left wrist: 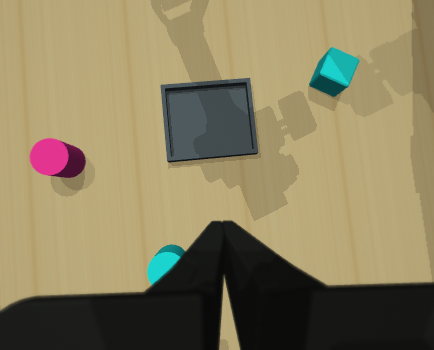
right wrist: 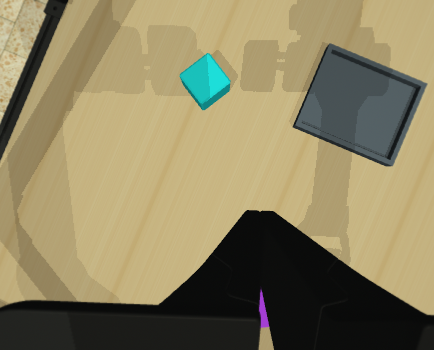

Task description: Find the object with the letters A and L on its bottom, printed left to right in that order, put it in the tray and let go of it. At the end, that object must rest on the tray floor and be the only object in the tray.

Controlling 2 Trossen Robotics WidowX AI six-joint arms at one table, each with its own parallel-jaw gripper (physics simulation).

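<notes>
The dark grey tray lies on the table with no object in it. A magenta cylinder stands left of the tray in the left wrist view. A cyan cylinder is partly hidden behind my left fingers. A cyan block with a ridged top stands apart from the tray. A purple thing shows in part through the gap behind my right fingertips. My left gripper and my right gripper are shut and empty, above the table. No letters show; the objects' bottoms are hidden.
Arm and gripper shadows fall across the wooden table and the tray. A black frame rail runs along the table's edge at the upper left of the right wrist view, with tiled floor beyond it.
</notes>
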